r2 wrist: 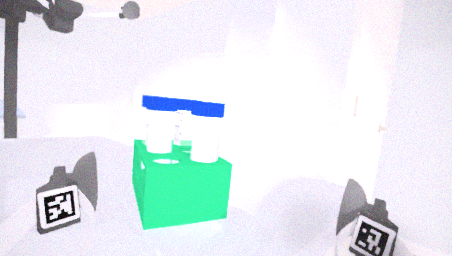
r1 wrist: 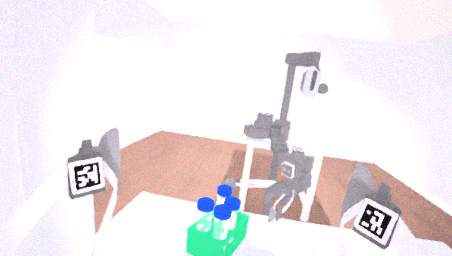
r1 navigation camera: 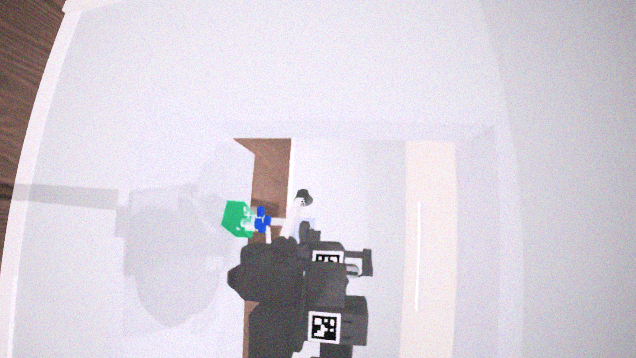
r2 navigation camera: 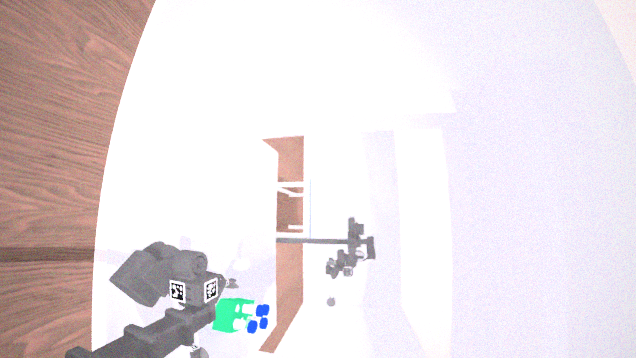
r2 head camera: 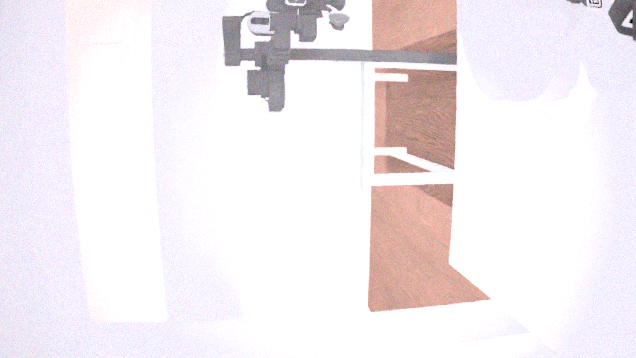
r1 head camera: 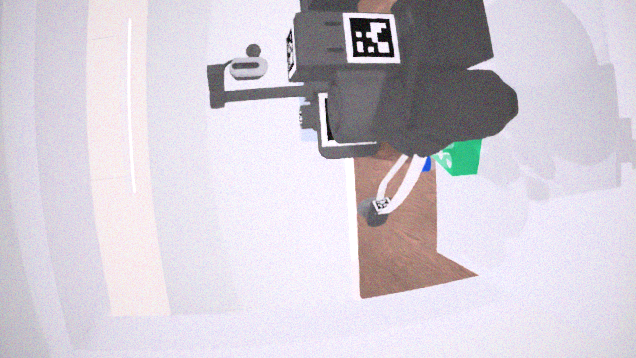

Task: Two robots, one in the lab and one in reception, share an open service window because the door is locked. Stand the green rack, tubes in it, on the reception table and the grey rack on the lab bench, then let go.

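The green rack (r1 head camera: 467,157) (r1 navigation camera: 235,219) (r1 wrist: 215,242) (r2 navigation camera: 226,316) (r2 wrist: 185,195) stands upright on a white surface, holding several tubes with blue caps (r1 navigation camera: 261,220) (r1 wrist: 223,212) (r2 navigation camera: 252,326) (r2 wrist: 182,105). r1's gripper (r1 wrist: 234,171) is open, its fingers wide apart; the rack shows low between them in the r1 wrist view, beyond the tips. r2's gripper (r2 wrist: 220,193) is open; the rack stands in front of its fingers, left of the middle in the r2 wrist view, with a gap to each finger. Arm parts partly hide the rack in the r1 head view. The grey rack does not show.
r2's mast (r1 wrist: 287,95) and arm rise beyond the rack in the r1 wrist view, before a white-legged table (r1 wrist: 247,172). r1's mast (r2 head camera: 330,55) (r2 navigation camera: 320,241) (r2 wrist: 11,80) stands across from r2, near another white-legged table (r2 head camera: 415,178) (r2 navigation camera: 295,184). White walls surround both.
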